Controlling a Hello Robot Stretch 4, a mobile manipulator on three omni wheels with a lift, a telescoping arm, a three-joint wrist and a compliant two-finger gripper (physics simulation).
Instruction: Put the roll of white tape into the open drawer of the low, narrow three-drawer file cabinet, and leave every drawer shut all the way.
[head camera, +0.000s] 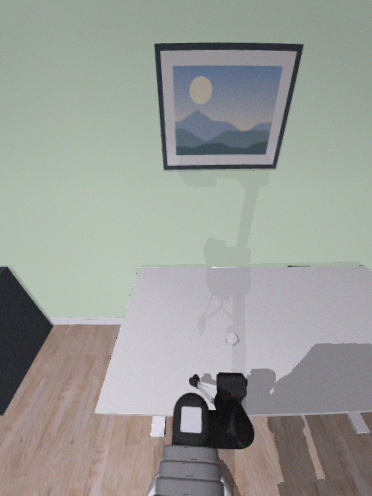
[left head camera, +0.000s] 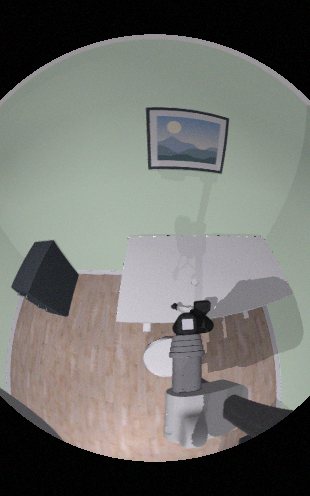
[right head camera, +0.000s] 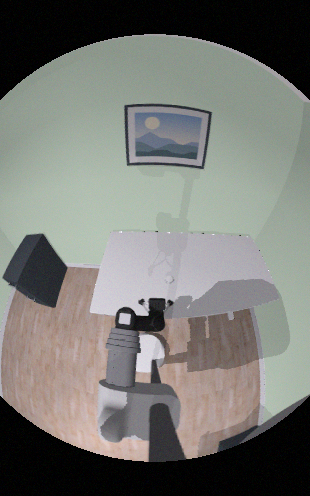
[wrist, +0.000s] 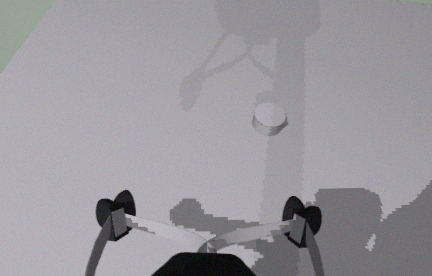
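Seen in the pictures: gripper, between the fingertips: (left head camera: 187, 304) (wrist: 209, 210); robot's base, origin of its link: (left head camera: 164, 356) (right head camera: 143, 351).
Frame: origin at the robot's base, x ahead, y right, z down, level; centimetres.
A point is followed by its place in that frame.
Observation:
The roll of white tape (head camera: 232, 339) {x 52.6, y 17.2, z -71.6 cm} (left head camera: 195, 282) {x 52.2, y 17.7, z -71.6 cm} (right head camera: 169, 279) {x 52.4, y 17.5, z -71.6 cm} (wrist: 270, 117) {x 52.5, y 17.1, z -71.6 cm} lies flat on the white table (head camera: 165, 310) {x 68.2, y -14.7, z -69.2 cm} (left head camera: 150, 275) {x 59.3, y -13.7, z -69.2 cm} (right head camera: 120, 280) {x 50.5, y -16.3, z -69.2 cm} (wrist: 100, 125) {x 51.2, y -10.1, z -69.2 cm}. My gripper (right head camera: 156, 302) {x 34.0, y 8.5, z -79.5 cm} (wrist: 209, 210) {x 34.0, y 8.5, z -79.5 cm} is open and empty, above the near part of the table. In the wrist view the tape is beyond the fingertips, a little right of the middle between them. A dark cabinet (head camera: 22, 340) {x 70.7, y -126.8, z -19.8 cm} (left head camera: 55, 280) {x 60.8, y -126.1, z -39.2 cm} (right head camera: 42, 272) {x 59.3, y -126.1, z -41.0 cm} stands on the floor left of the table. Small handles show at its lower front edge. I cannot tell if it is the three-drawer one, and no open drawer shows on it.
A framed picture (head camera: 227, 110) {x 106.0, y 12.7, z -153.4 cm} hangs on the green wall behind the table. A white rounded shape (left head camera: 159, 357) {x -0.2, y -5.4, z -18.7 cm} (right head camera: 150, 352) {x 0.9, y 7.2, z -18.7 cm} is low under the arm. In the right head view a grey surface (right head camera: 295, 425) with a dark panel (right head camera: 237, 439) is partly visible at the lower right edge.

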